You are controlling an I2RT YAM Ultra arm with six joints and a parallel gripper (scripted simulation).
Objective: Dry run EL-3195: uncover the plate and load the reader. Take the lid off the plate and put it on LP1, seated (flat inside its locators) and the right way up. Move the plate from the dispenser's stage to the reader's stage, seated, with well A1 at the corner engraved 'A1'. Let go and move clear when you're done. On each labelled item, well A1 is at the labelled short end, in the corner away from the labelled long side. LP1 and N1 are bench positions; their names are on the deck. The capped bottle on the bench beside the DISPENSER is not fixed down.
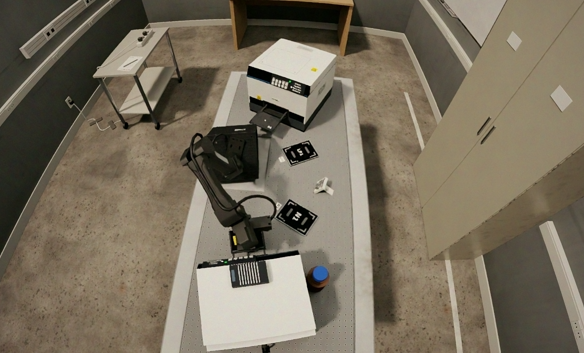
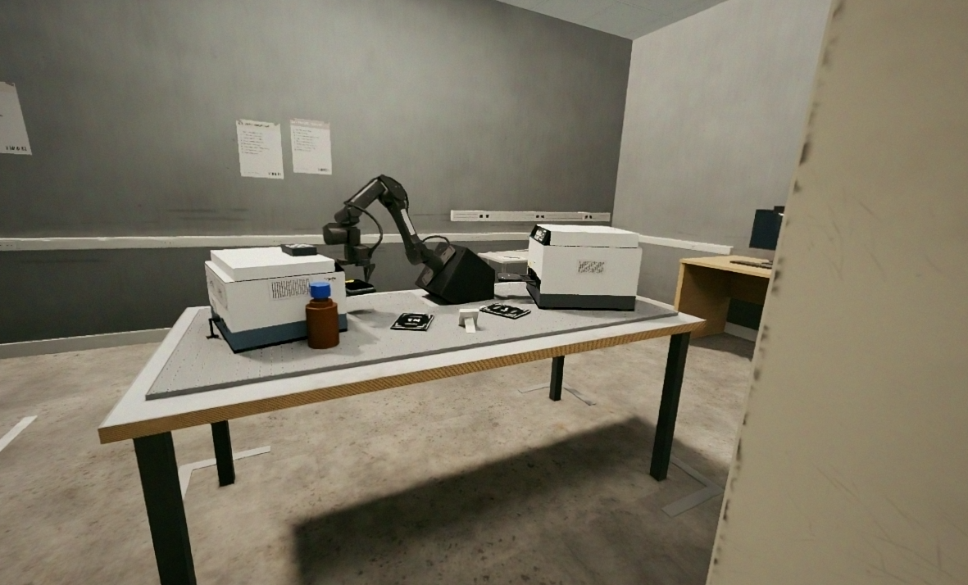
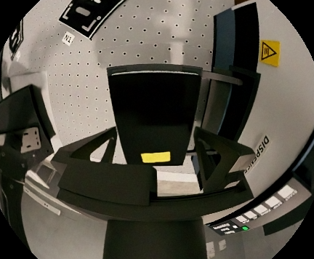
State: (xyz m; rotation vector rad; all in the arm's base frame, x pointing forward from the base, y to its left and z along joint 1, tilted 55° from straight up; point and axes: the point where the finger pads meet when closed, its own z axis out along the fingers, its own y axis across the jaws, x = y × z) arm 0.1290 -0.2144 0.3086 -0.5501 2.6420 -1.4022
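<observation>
The black plate is right at my hand. Also, from my hand: well plate: 1 cm below; then blue-capped bottle: 30 cm ahead, 13 cm to the right.
</observation>
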